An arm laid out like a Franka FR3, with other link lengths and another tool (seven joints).
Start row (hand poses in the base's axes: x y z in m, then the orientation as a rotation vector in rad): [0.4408, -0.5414, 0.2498, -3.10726, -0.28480, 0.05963]
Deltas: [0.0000, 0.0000, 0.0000, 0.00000, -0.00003, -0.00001]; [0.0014, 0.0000, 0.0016, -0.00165, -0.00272, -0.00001]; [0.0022, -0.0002, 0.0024, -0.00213, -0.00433, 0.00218]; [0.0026, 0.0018, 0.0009, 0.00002, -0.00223, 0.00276]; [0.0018, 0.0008, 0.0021, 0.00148, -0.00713, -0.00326]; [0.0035, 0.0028, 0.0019, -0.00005, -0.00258, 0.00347]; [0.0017, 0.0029, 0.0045, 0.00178, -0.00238, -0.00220]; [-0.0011, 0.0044, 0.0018, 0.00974, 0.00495, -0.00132]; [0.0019, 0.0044, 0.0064, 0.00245, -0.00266, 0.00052]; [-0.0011, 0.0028, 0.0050, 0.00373, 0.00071, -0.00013]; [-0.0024, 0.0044, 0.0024, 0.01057, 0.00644, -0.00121]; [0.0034, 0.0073, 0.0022, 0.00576, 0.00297, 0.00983]
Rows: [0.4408, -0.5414, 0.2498, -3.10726, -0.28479, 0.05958]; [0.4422, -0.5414, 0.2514, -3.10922, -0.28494, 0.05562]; [0.4444, -0.5416, 0.2538, -3.11156, -0.28857, 0.04926]; [0.4470, -0.5398, 0.2547, -3.11144, -0.29291, 0.04583]; [0.4488, -0.5390, 0.2568, -3.11120, -0.28788, 0.03447]; [0.4523, -0.5362, 0.2587, -3.11106, -0.29334, 0.03051]; [0.4540, -0.5333, 0.2632, -3.10985, -0.28983, 0.02651]; [0.4529, -0.5289, 0.2650, -3.09985, -0.28691, 0.03267]; [0.4548, -0.5245, 0.2714, -3.09763, -0.28762, 0.02819]; [0.4537, -0.5217, 0.2764, -3.09388, -0.28711, 0.02872]; [0.4513, -0.5173, 0.2788, -3.08288, -0.28422, 0.03700]; [0.4547, -0.5100, 0.2810, -3.07553, -0.29882, 0.04103]
